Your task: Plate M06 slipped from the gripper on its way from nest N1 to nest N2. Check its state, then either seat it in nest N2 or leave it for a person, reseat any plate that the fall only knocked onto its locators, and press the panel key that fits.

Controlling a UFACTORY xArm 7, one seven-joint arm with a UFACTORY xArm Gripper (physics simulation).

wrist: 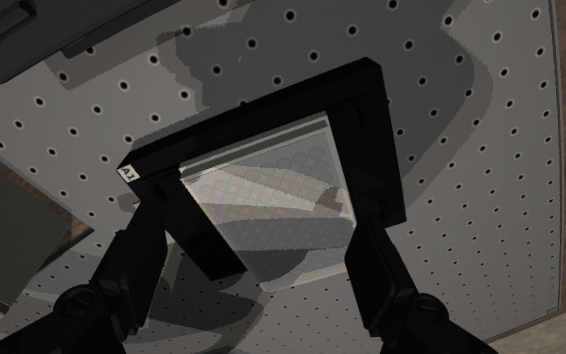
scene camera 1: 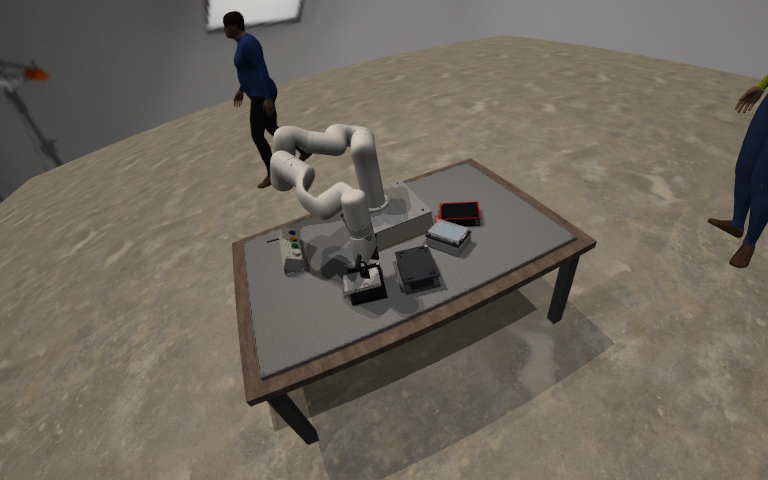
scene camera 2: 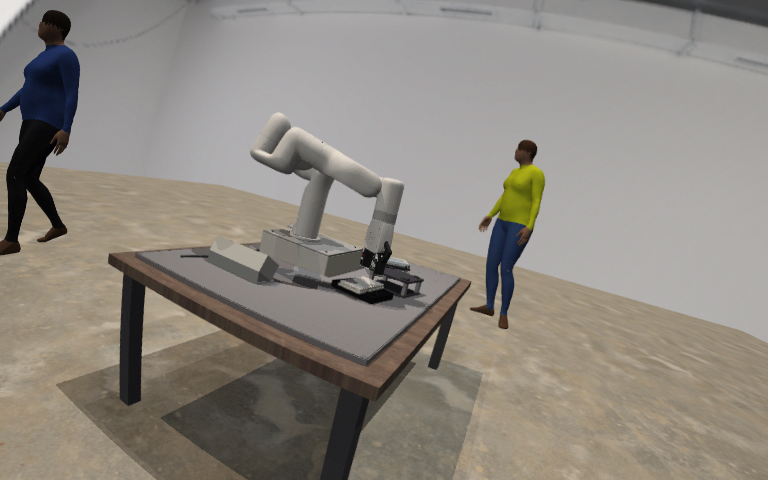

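Seen in the pictures: gripper, fingertip midpoint: [wrist: 261, 231] [scene camera 1: 370, 268] [scene camera 2: 371, 270]; arm's base, link origin: [scene camera 1: 374, 203] [scene camera 2: 304, 237].
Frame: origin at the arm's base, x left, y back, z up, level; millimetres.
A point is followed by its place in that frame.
A clear plate with round wells, taken as M06 [scene camera 1: 355, 283] {x -255, y -342, z -45 mm} [scene camera 2: 359, 285] {x -268, y -340, z -46 mm} [wrist: 280, 200] {x -207, y -348, z -42 mm}, lies on the black nest N2 [scene camera 1: 373, 296] {x -226, y -418, z -61 mm} [scene camera 2: 381, 297] {x -253, y -412, z -66 mm} [wrist: 389, 175] {x -250, y -405, z -60 mm}. In the wrist view it is not squarely within the nest's outline, and its lower end sticks out past the nest; its tilt is hard to judge. No M06 label is readable. A corner tag on the nest reads A1. My gripper [scene camera 1: 364, 270] {x -191, y -347, z -6 mm} [scene camera 2: 377, 273] {x -191, y -347, z -6 mm} [wrist: 261, 231] {x -191, y -347, z -6 mm} is open and empty, low over the nest, with one finger on each side of the plate. Finger contact cannot be told.
A panel [scene camera 1: 292, 254] {x -404, y -85, z -10 mm} [scene camera 2: 240, 260] {x -442, y -21, z -37 mm} with coloured keys stands at the left of the table in scene view 1. A dark raised stand [scene camera 1: 416, 264] {x -48, y -409, z -25 mm} [scene camera 2: 404, 275] {x -39, y -429, z -25 mm} is beside the nest. Beyond it are a grey nest with a light-topped plate [scene camera 1: 448, 232] {x 131, y -350, z -10 mm} and a red-edged black tray [scene camera 1: 459, 211] {x 273, y -232, z -42 mm}.
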